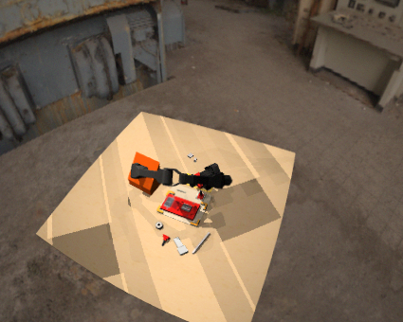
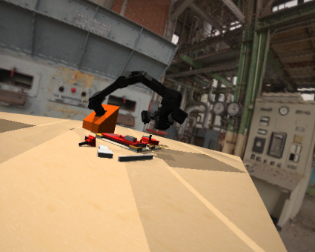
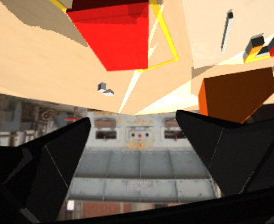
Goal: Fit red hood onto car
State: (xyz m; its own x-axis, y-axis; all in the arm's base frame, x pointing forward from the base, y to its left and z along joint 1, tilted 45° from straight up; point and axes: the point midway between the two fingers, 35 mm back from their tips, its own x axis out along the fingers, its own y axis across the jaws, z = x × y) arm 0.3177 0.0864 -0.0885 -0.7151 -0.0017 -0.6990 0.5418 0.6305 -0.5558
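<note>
Now: the red hood 10 cm below my gripper tip and 2 cm to the left of it. The rest, counted from my gripper tip: thin grey rod (35 cm to the right, 19 cm ahead, 10 cm below).
</note>
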